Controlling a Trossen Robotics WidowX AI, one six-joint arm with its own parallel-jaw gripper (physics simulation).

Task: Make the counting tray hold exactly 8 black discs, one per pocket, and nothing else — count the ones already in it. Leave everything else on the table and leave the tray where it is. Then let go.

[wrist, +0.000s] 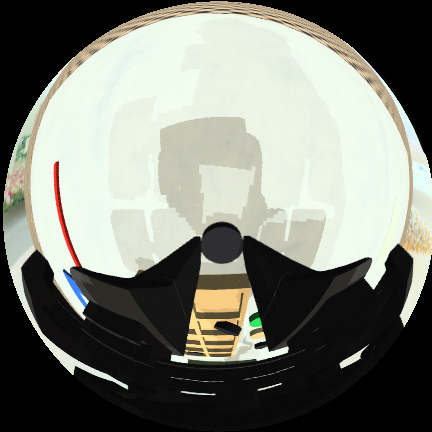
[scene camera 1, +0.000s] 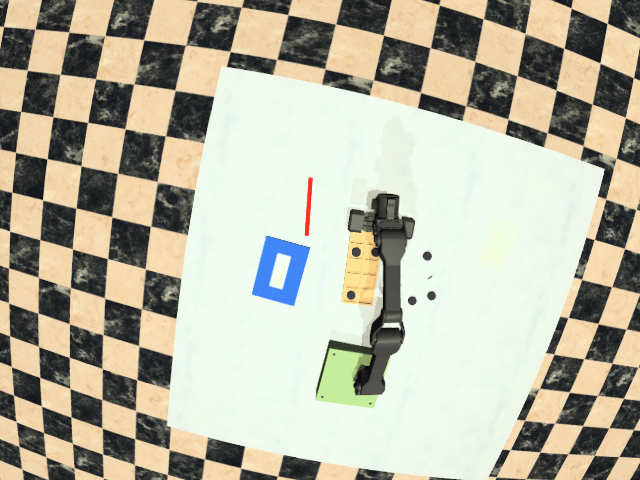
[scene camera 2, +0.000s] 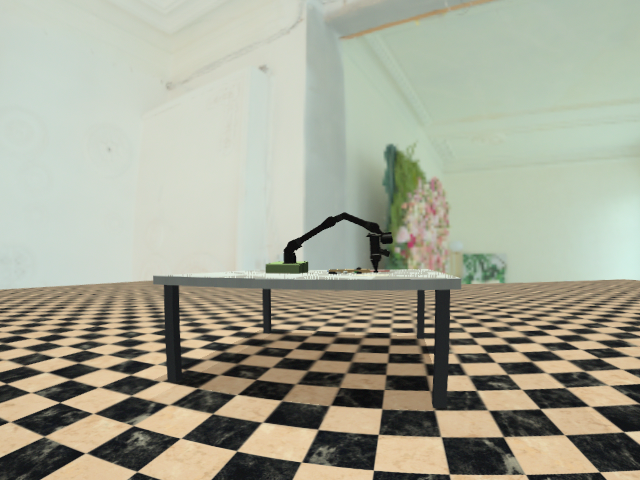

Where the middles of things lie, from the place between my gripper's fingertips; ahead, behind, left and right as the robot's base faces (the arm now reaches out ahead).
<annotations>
The tan counting tray point(scene camera 1: 361, 272) is 160 mm behind my hand and 20 mm to the right of it.
</annotations>
